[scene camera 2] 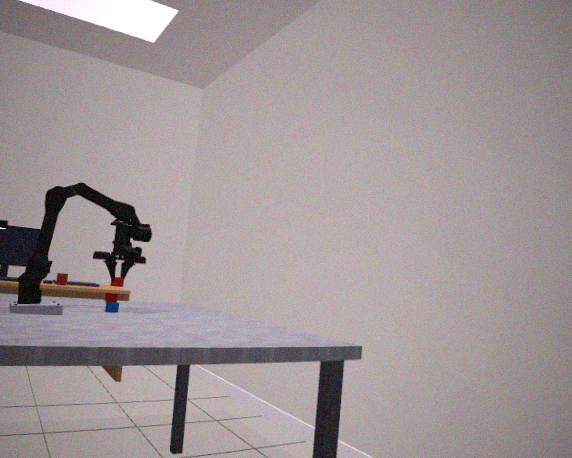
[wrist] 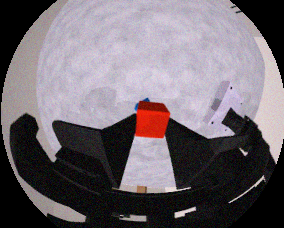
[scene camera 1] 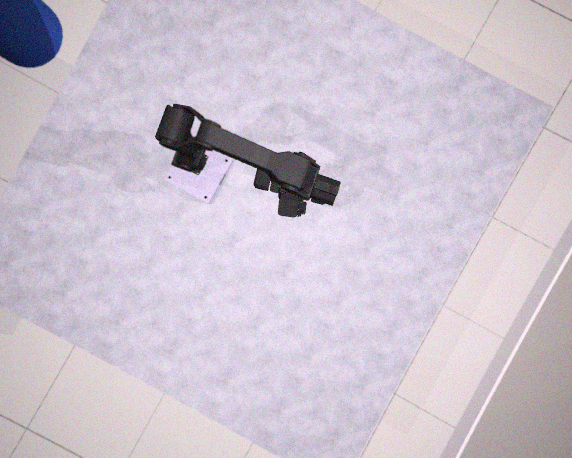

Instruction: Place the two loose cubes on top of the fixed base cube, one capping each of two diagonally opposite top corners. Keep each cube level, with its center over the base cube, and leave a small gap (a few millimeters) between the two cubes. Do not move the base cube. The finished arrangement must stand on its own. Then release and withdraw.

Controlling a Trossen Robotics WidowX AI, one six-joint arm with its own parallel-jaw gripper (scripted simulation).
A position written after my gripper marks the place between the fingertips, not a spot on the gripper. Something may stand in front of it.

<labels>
My gripper (scene camera 1: 291, 187) holds a red cube (wrist: 152, 118).
</labels>
